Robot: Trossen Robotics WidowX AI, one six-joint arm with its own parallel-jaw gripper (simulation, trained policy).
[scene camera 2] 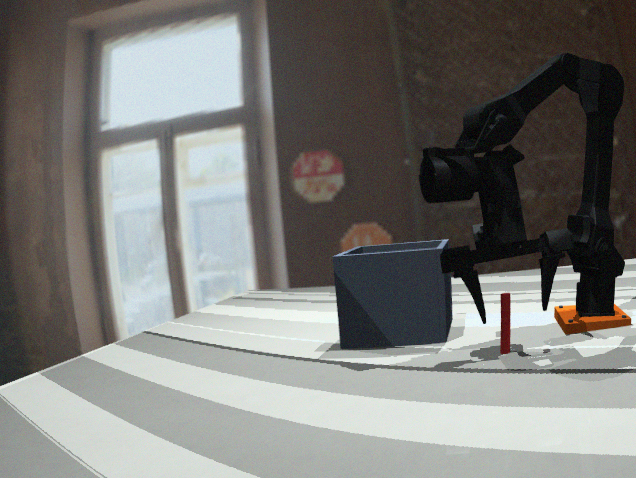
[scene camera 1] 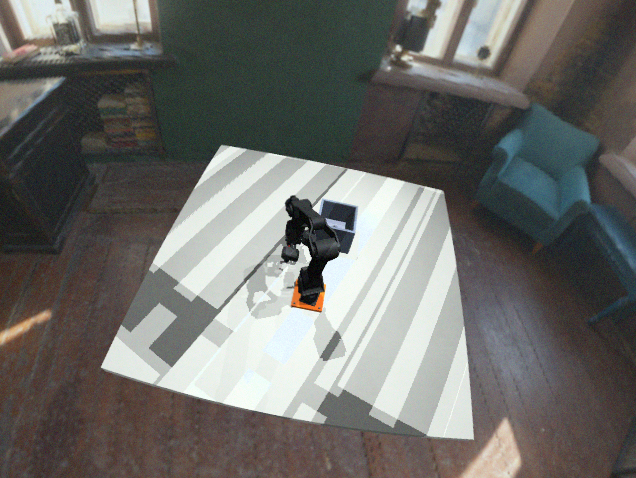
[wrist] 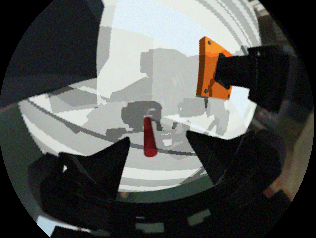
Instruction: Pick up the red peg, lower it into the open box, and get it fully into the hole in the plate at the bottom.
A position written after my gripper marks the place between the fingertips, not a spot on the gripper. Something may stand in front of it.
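Box [scene camera 2: 387, 295], visible in scene camera 1 [scene camera 1: 334, 210] too. My gripper [scene camera 2: 515, 317], also in the wrist view [wrist: 158, 136].
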